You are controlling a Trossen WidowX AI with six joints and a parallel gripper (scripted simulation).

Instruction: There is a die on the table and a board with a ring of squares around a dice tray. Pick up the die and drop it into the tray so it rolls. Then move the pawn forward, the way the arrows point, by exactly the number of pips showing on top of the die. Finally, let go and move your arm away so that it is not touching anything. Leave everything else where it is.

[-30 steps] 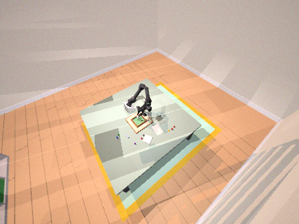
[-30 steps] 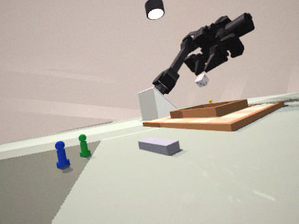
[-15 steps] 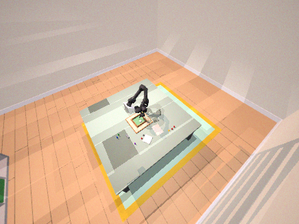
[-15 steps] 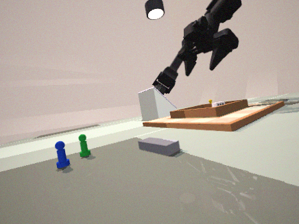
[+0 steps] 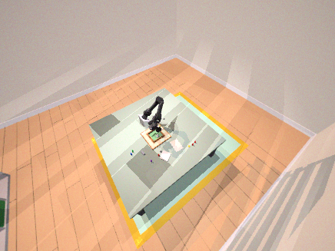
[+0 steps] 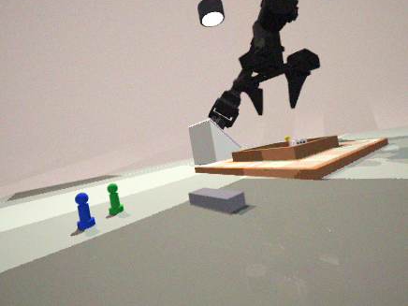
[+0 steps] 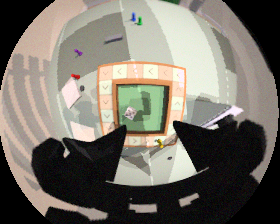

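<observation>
Now: gripper tip 60 mm past the yellow pawn, 100 mm to the right of it and 80 mm above it. From my gripper tip the other things lie so: grey flat block (120 mm ahead, 250 mm to the right, 100 mm below); white die (40 mm ahead, 80 mm below); green tray floor (10 mm ahead, 10 mm to the right, 100 mm below).
</observation>
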